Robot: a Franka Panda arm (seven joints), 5 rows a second.
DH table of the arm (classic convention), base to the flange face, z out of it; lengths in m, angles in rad. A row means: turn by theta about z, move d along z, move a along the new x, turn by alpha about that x. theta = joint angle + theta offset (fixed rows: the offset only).
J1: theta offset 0  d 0.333  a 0  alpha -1.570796
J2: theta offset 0  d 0  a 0  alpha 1.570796
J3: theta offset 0  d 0.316  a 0.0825  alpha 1.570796
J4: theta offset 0  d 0  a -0.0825  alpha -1.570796
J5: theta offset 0  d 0.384  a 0  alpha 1.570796
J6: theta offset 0  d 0  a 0.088  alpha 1.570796
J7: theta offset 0  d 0.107  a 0  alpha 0
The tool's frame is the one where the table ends.
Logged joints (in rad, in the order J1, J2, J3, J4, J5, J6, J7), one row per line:
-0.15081, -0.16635, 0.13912, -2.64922, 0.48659, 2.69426, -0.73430
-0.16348, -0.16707, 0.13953, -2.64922, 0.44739, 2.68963, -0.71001
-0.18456, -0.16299, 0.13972, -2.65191, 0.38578, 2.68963, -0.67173
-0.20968, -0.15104, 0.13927, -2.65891, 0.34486, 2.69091, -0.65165
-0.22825, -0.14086, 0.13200, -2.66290, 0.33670, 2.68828, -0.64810
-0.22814, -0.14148, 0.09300, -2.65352, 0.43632, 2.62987, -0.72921
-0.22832, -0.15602, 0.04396, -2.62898, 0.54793, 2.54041, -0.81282
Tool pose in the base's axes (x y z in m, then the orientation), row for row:
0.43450, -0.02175, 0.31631, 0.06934, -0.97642, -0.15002, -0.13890
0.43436, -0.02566, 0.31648, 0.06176, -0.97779, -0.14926, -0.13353
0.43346, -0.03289, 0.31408, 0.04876, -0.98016, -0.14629, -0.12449
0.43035, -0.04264, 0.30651, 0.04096, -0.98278, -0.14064, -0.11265
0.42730, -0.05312, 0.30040, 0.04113, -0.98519, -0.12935, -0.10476
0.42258, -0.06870, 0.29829, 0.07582, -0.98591, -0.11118, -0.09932
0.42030, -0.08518, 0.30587, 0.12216, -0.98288, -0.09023, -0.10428
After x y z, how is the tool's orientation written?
As a quaternion, w x y z.
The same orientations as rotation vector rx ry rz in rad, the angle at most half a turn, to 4 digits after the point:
-2.9391, -0.4516, -0.4181
-2.9566, -0.4513, -0.4038
-2.9872, -0.4458, -0.3794
-3.0095, -0.4307, -0.3450
-3.0166, -0.3961, -0.3208
-2.9562, -0.3334, -0.2978
-2.8686, -0.2633, -0.3043

